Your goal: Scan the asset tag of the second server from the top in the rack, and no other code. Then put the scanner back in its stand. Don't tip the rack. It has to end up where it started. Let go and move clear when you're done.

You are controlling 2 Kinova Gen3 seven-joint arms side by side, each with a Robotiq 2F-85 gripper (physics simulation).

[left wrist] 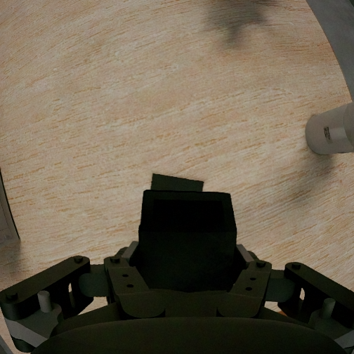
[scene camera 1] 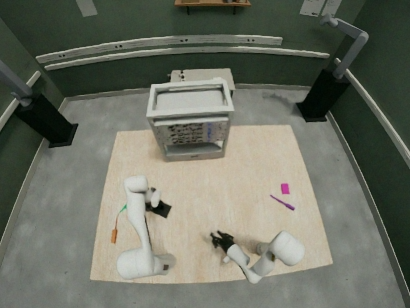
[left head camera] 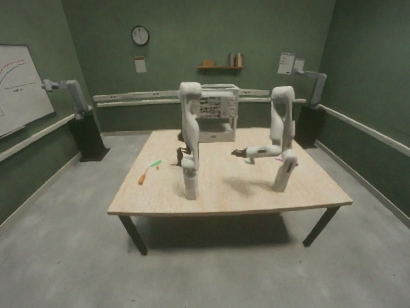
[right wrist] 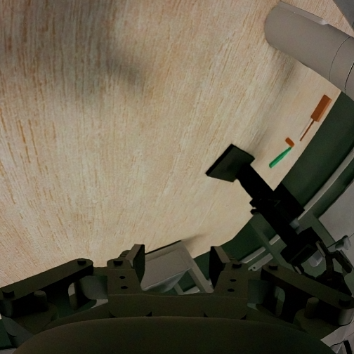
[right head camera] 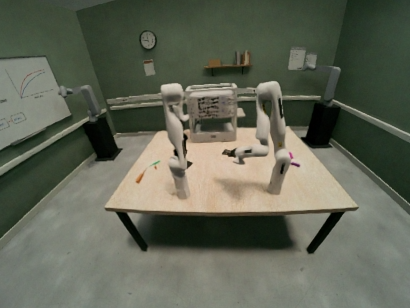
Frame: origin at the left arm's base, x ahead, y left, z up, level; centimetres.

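Where they show: right gripper, fingertip midpoint: (scene camera 1: 214,231) (left head camera: 233,154) (right head camera: 225,154); left arm's base, link origin: (left head camera: 192,195) (right head camera: 184,194); right arm's base, link origin: (scene camera 1: 262,248) (left head camera: 278,187) (right head camera: 274,189).
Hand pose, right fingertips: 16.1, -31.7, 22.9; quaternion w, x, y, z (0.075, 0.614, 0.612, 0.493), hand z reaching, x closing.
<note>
Each offset is from my right fingertips to the top centre of the thing, as dx, dy, dz. "spot": to the spot under its first point.
The white rack @[+73.9, +8.1, +35.6] (left head camera: 215,136) (right head camera: 213,136) (scene camera 1: 195,156) stands upright at the back of the table, with servers @[spot: +59.2, +9.6, +18.1] (left head camera: 212,107) (right head camera: 212,107) (scene camera 1: 187,134) in its upper part. Their tags are too small to read. My left gripper (left wrist: 186,256) (right wrist: 304,250) is shut on the black scanner (left wrist: 187,260), above the black stand (scene camera 1: 161,209) (left wrist: 177,182) (right wrist: 231,162). Scanner and stand overlap in the right wrist view, so I cannot tell the gap between them. My right gripper (left head camera: 235,153) (right head camera: 227,152) (scene camera 1: 218,236) (right wrist: 176,258) is open and empty, low over the front middle of the table.
An orange-handled screwdriver @[+6.7, +72.7, -20.1] (left head camera: 142,178) (scene camera 1: 114,236) (right wrist: 320,108) and a green tool @[+23.9, +66.4, -21.9] (left head camera: 156,163) (right wrist: 280,157) lie at the left of the table. A purple tool @[+16.3, -57.6, -20.3] (scene camera 1: 284,202) and a magenta block @[+26.8, -63.5, -21.4] (scene camera 1: 285,188) lie at the right. A grey unit (scene camera 1: 220,75) stands behind the rack.
</note>
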